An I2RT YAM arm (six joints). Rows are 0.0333 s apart.
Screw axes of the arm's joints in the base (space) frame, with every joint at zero. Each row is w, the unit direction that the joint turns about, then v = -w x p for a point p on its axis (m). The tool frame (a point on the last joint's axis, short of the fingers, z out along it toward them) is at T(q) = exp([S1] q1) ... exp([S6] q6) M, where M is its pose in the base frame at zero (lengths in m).
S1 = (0, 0, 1, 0, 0, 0)
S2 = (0, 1, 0, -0.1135, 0, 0.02)
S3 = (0, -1, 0, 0.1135, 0, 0.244)
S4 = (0, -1, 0, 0.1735, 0, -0.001)
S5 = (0, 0, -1, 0, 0.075, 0)
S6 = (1, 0, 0, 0, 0.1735, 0)
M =
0 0 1 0.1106
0 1 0 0
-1 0 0 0.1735
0 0 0 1
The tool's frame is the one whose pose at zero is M.
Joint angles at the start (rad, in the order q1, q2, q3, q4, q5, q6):
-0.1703 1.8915 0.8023 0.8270 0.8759 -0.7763
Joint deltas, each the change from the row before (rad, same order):
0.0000 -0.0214 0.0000 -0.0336 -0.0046 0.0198
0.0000 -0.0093 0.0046 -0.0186 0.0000 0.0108
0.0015 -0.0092 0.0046 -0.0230 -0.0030 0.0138
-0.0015 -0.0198 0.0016 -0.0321 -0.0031 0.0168
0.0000 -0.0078 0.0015 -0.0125 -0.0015 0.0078
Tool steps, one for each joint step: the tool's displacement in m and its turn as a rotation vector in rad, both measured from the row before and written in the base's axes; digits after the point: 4 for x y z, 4 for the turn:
-0.0015 0.0004 0.0042 0.0128 -0.0052 0.0011
0.0001 0.0000 0.0027 0.0060 -0.0046 -0.0019
0.0002 0.0006 0.0022 0.0090 -0.0029 0.0019
-0.0015 -0.0002 0.0042 0.0108 -0.0040 -0.0017
-0.0004 0.0001 0.0019 0.0047 -0.0036 -0.0001

